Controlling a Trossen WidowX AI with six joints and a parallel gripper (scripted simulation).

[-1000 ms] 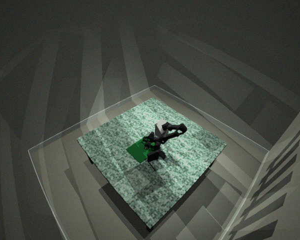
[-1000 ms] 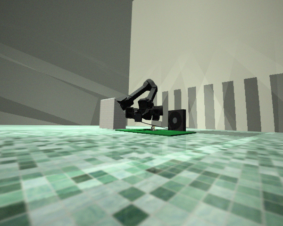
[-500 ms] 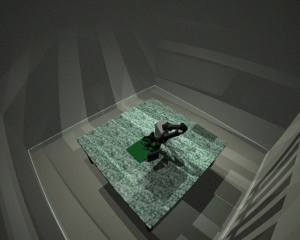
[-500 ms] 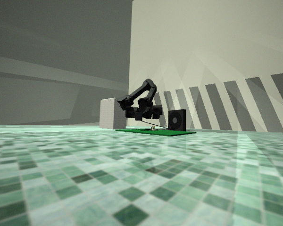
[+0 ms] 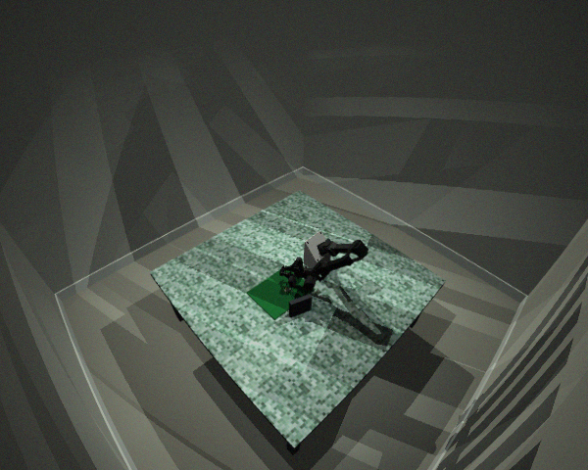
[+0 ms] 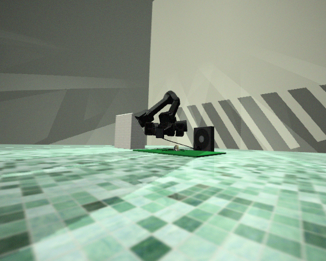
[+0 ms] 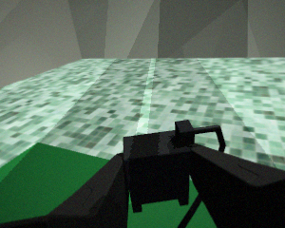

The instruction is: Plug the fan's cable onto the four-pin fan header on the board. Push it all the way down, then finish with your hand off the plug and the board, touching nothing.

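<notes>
The header key is 2 cm ahead of my gripper tip, 8 cm to the left of it and 7 cm below it. Round my gripper tip: white four-pin fan header 2 cm ahead, 8 cm to the left, 8 cm below; green board 5 cm ahead, 6 cm to the left, 10 cm below; black plug 1 cm below.
</notes>
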